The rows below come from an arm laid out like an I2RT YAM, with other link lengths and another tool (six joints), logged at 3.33 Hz.
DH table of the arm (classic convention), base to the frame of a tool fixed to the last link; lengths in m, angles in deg. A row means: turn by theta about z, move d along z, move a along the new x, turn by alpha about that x. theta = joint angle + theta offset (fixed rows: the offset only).
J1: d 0.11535, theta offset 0, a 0.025, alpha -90
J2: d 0, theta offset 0, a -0.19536, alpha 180
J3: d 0, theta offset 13.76, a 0.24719, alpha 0
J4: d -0.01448, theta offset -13.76, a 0.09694, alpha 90
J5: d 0.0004, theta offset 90, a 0, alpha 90
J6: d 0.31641, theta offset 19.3, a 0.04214, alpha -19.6
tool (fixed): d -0.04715, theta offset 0, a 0, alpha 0
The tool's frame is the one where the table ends.
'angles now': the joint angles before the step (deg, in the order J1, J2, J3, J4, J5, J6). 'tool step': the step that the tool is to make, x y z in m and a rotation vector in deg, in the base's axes. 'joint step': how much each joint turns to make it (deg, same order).
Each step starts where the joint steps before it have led.
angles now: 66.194 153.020 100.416 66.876 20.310 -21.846
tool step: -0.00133 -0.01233 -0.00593 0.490 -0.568 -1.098
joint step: 0.019 0.317 -2.692 3.912 0.998 -0.637
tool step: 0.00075 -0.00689 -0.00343 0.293 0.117 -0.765
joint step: -0.019 0.001 -1.287 1.500 0.779 0.022
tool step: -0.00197 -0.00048 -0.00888 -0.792 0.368 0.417
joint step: 0.000 -0.022 -1.298 0.353 -0.399 0.133
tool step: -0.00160 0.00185 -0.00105 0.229 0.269 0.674
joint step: 0.000 -0.001 -0.158 0.064 -0.568 0.532
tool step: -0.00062 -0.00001 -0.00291 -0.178 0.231 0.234
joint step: -0.022 -0.063 -0.458 0.062 -0.214 0.212
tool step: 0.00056 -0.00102 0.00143 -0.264 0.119 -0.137
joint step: -0.046 -0.856 -0.708 -0.430 0.089 -0.021
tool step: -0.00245 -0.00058 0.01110 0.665 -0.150 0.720
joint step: -0.085 -2.154 -1.697 0.090 -0.749 0.346
